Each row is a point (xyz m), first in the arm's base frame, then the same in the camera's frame.
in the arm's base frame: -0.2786 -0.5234 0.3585
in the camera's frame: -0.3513 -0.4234 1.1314
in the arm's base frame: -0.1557 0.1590 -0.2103
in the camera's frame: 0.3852 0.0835 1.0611
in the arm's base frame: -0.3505 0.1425 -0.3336
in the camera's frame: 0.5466 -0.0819 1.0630
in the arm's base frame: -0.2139 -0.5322 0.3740
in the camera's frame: -0.3914 -0.3754 1.1557
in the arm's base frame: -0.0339 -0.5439 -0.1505
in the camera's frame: -0.0426 -0.2104 1.5541
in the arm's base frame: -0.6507 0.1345 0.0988
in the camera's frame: 0.3057 -0.3536 0.6818
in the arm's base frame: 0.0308 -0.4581 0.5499
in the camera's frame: -0.5855 -0.1387 1.1044
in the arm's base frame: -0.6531 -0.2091 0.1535
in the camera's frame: 0.0987 -0.5496 0.8812
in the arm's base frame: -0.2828 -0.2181 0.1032
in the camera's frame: 0.0003 -0.2456 1.0752
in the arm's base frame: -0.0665 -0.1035 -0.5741
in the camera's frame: 0.5185 0.0264 1.4949
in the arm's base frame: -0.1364 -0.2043 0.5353
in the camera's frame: -0.3920 -0.1350 0.8697
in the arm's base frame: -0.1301 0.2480 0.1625
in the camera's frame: 0.1201 0.1385 0.7885
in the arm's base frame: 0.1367 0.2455 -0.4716
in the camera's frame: 0.5295 0.3852 1.2833
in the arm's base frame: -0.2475 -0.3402 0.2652
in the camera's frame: -0.2005 -0.2914 1.0762
